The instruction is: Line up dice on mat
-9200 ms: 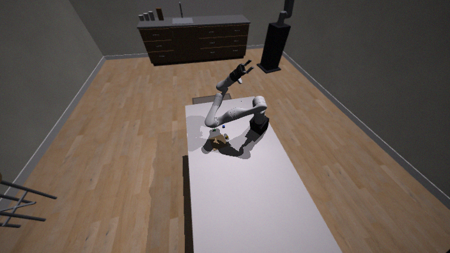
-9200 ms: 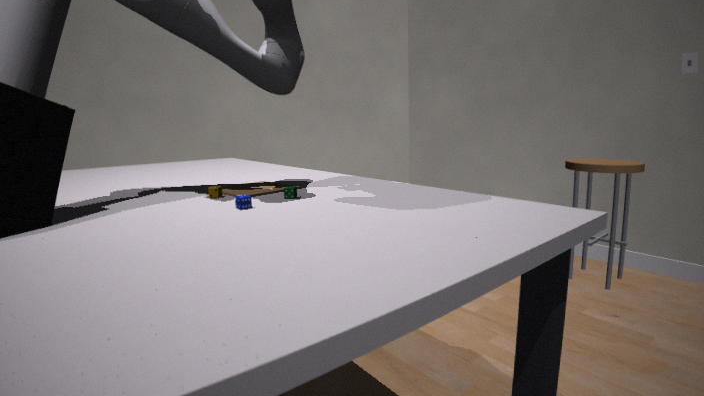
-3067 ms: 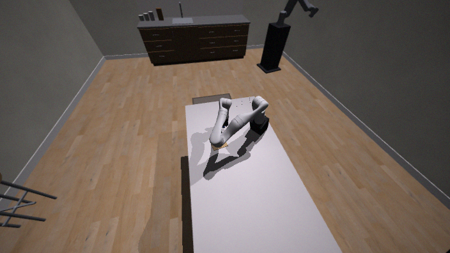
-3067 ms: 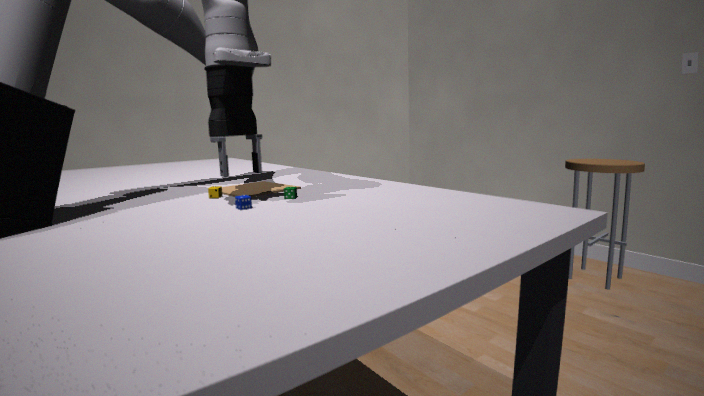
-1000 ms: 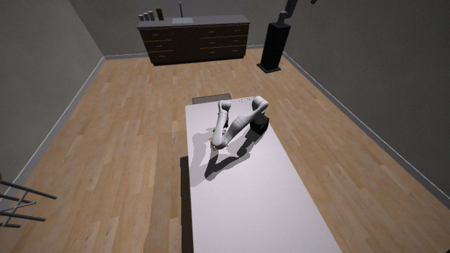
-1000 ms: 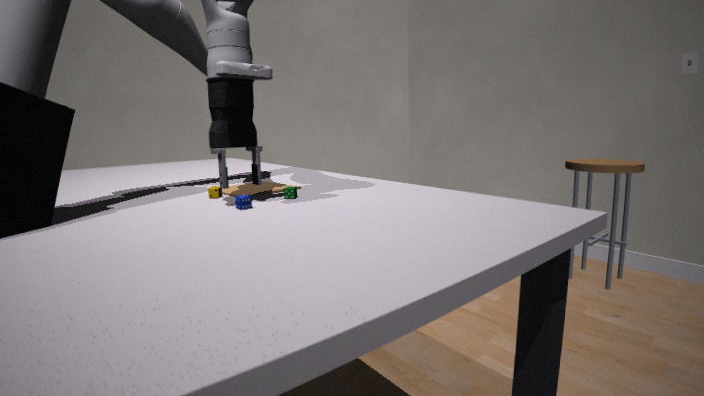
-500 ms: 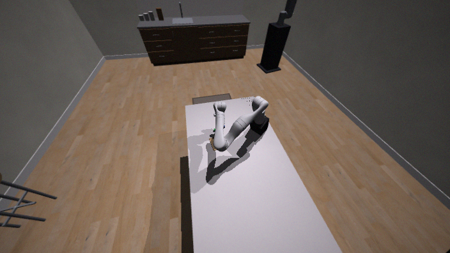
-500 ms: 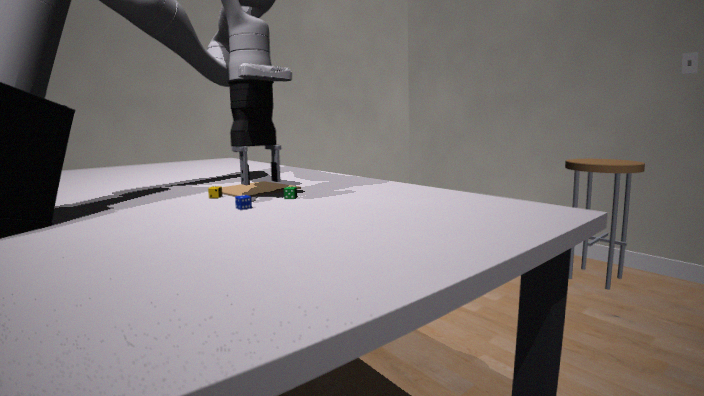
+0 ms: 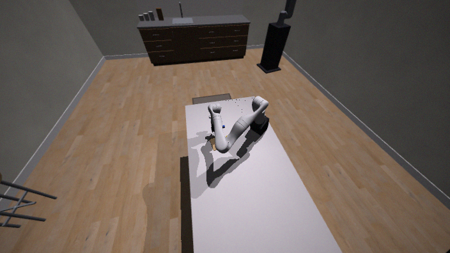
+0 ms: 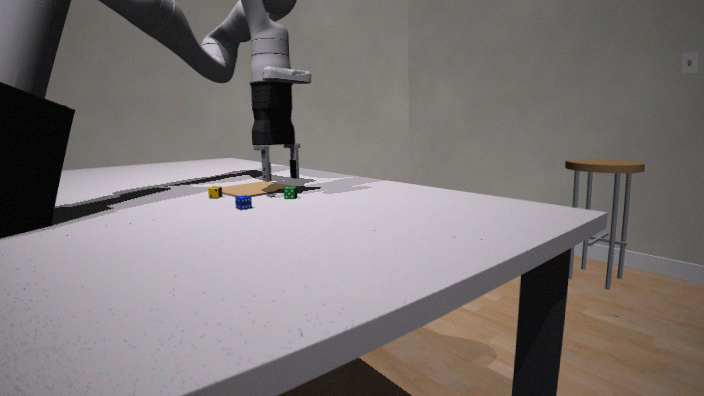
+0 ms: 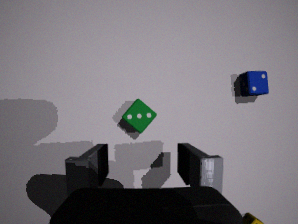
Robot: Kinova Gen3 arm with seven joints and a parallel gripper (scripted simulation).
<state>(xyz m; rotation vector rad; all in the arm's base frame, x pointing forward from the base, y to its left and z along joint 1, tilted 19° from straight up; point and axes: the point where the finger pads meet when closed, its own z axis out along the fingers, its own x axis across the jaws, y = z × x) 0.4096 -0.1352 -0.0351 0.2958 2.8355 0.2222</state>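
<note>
My gripper is now 40 mm above the green die and 30 mm to the left of it. The rest, counted from my hand: tan mat: 110 mm to the left, 50 mm below, 10 mm ahead; then yellow die: 90 mm to the left, 90 mm behind, 40 mm below; then blue die: 110 mm behind, 40 mm to the right, 40 mm below.
</note>
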